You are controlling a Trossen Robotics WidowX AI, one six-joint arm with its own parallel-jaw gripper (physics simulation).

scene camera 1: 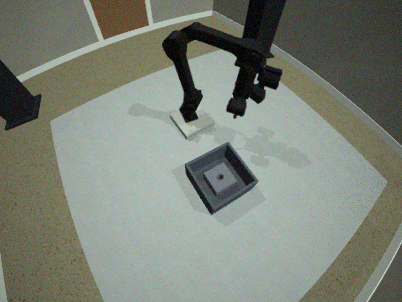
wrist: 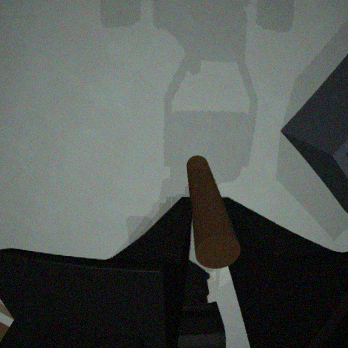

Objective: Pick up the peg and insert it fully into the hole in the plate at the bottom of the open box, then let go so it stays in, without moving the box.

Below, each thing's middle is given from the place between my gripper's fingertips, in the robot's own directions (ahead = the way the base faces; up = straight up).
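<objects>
The brown round peg (wrist: 215, 243) is where my hand is, right at it. As for the blue-grey box (scene camera 1: 195, 169), I find it 15 cm to the right of my hand, 20 cm ahead of it and 11 cm below it.
</objects>
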